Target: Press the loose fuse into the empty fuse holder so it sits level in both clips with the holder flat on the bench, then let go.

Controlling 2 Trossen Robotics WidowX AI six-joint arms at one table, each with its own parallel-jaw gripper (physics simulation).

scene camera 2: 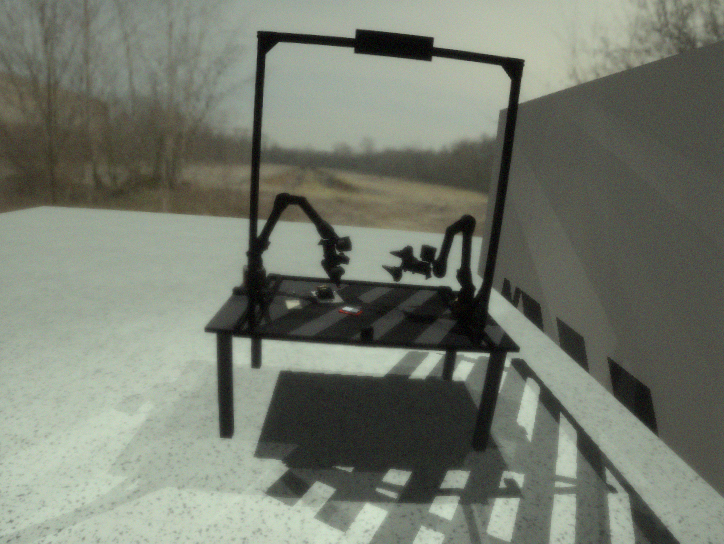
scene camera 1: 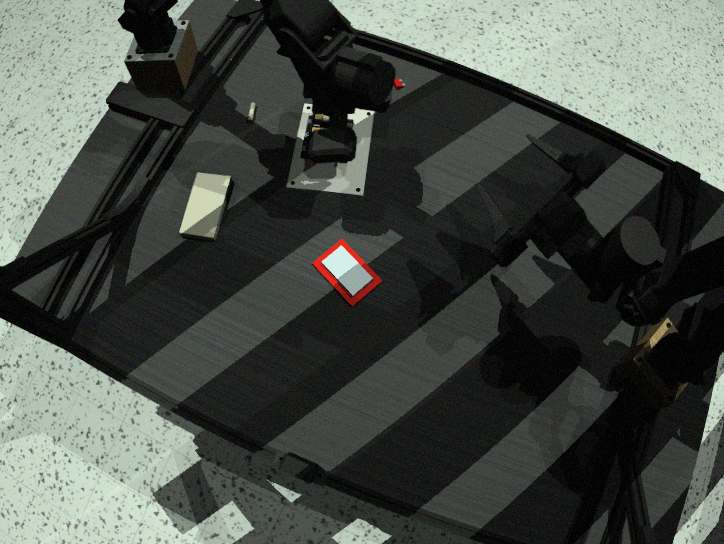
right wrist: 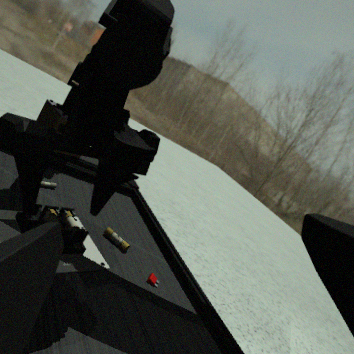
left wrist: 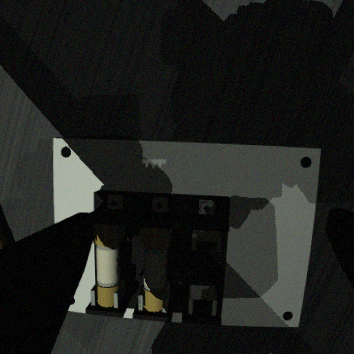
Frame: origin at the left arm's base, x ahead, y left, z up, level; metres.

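Seen in the pictures: left gripper, between the fingertips: (scene camera 2: pixel 335 283) (scene camera 1: pixel 350 132) (right wrist: pixel 62 214) (left wrist: pixel 210 222); right gripper, between the fingertips: (scene camera 2: pixel 385 259) (scene camera 1: pixel 502 159) (right wrist: pixel 183 230); left arm's base, origin of its link: (scene camera 1: pixel 156 39); right arm's base, origin of its link: (scene camera 2: pixel 465 302) (scene camera 1: pixel 669 361).
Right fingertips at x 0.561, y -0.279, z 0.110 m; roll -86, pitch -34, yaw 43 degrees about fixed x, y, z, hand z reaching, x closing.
Pixels of each thing's top centre, then the offset from my right fingertips to it. "spot": a spot on its surface instead.
- pale plate, a spot on its surface: (left wrist: pixel 246 168) spot: dy +0.087, dx -0.184, dz -0.216 m
- right slot, a spot on its surface: (left wrist: pixel 201 267) spot: dy +0.114, dx -0.245, dz -0.207 m
- loose fuse, centre of its top: (right wrist: pixel 118 235) dy +0.264, dx -0.222, dz -0.204 m
- beige block, centre of its top: (scene camera 1: pixel 204 203) (scene camera 2: pixel 293 304) dy +0.001, dx -0.422, dz -0.204 m
- red-rimmed white card, centre of its top: (scene camera 1: pixel 347 269) (scene camera 2: pixel 351 309) dy -0.091, dx -0.185, dz -0.205 m
- small red piece, centre of its top: (right wrist: pixel 155 277) (scene camera 1: pixel 399 81) dy +0.280, dx -0.124, dz -0.210 m
- pale pin, centre of its top: (scene camera 1: pixel 251 110) (right wrist: pixel 47 181) dy +0.190, dx -0.378, dz -0.208 m
The black fuse holder (left wrist: pixel 161 211) (right wrist: pixel 71 233) (scene camera 2: pixel 323 293) sits on a pale plate (left wrist: pixel 246 168) (scene camera 1: pixel 328 180). Two of its slots hold fuses; the right slot (left wrist: pixel 201 267) is empty. The loose fuse (right wrist: pixel 116 239), white with brass caps, lies flat on the table beside the plate. My left arm hides it in scene camera 1. My left gripper (scene camera 1: pixel 328 143) (scene camera 2: pixel 335 272) (right wrist: pixel 62 214) is open and empty, pointing down just above the holder. My right gripper (scene camera 1: pixel 513 211) (scene camera 2: pixel 393 270) is open and empty, held high over the right side of the table.
A beige block (scene camera 1: pixel 206 205) (scene camera 2: pixel 293 303) lies at the left. A red-rimmed white card (scene camera 1: pixel 344 267) (scene camera 2: pixel 351 310) lies mid-table. A small red piece (scene camera 1: pixel 399 82) (right wrist: pixel 152 279) and a pale pin (scene camera 1: pixel 252 110) (right wrist: pixel 47 184) lie near the back edge. A black frame (scene camera 2: pixel 257 162) stands over the table.
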